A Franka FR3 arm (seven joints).
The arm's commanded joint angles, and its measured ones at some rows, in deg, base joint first. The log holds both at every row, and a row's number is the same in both.
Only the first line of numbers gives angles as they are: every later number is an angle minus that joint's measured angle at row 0.
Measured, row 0:
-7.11, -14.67, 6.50, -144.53, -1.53, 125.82, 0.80
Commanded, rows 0 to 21:
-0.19, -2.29, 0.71, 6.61, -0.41, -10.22, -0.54
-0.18, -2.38, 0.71, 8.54, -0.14, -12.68, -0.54
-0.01, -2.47, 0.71, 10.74, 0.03, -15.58, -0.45
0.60, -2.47, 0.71, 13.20, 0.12, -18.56, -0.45
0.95, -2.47, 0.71, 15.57, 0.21, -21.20, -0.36
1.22, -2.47, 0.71, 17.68, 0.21, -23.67, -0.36
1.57, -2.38, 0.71, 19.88, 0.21, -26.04, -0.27
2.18, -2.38, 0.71, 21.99, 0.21, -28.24, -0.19
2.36, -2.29, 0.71, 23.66, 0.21, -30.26, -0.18
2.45, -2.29, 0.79, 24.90, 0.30, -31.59, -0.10
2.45, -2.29, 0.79, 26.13, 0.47, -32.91, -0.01
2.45, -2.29, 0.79, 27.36, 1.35, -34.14, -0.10
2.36, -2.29, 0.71, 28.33, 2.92, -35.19, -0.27
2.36, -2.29, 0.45, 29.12, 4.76, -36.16, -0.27
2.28, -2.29, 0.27, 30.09, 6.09, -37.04, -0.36
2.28, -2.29, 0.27, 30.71, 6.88, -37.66, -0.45
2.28, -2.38, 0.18, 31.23, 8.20, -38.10, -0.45
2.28, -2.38, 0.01, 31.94, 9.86, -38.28, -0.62
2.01, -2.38, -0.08, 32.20, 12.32, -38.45, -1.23
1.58, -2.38, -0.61, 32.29, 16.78, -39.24, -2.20
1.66, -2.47, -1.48, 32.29, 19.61, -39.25, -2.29
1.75, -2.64, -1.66, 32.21, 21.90, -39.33, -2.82
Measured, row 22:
2.19, -2.88, -0.28, 30.89, 14.85, -37.31, -0.64
